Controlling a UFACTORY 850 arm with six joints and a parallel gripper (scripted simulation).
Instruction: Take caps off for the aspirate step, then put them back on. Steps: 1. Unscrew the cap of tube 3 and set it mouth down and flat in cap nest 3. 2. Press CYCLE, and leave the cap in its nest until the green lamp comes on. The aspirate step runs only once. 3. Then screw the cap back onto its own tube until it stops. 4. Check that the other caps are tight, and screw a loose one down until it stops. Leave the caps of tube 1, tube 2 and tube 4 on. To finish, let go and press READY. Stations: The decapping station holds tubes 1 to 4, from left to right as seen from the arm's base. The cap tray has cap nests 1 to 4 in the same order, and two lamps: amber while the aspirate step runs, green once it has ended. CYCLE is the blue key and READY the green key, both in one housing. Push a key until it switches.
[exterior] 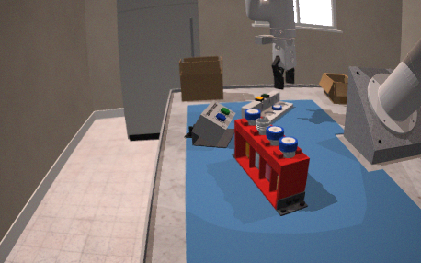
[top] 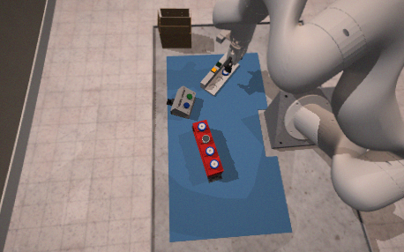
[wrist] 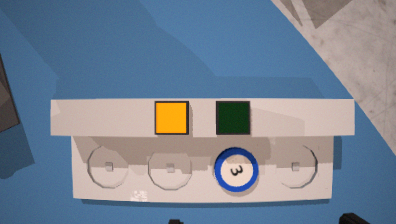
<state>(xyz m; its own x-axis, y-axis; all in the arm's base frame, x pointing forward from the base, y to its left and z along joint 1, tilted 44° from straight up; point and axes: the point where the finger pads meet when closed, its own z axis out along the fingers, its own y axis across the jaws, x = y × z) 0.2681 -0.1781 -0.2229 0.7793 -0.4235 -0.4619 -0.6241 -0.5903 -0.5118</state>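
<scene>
My hand is 2 cm short of the blue cap, 1 cm to the left of it and 9 cm above it. The rest, counted from my hand: green key (20 cm ahead, 15 cm to the left, 4 cm below); blue key (22 cm ahead, 19 cm to the left, 4 cm below); grey key housing (22 cm ahead, 17 cm to the left, 5 cm below).
</scene>
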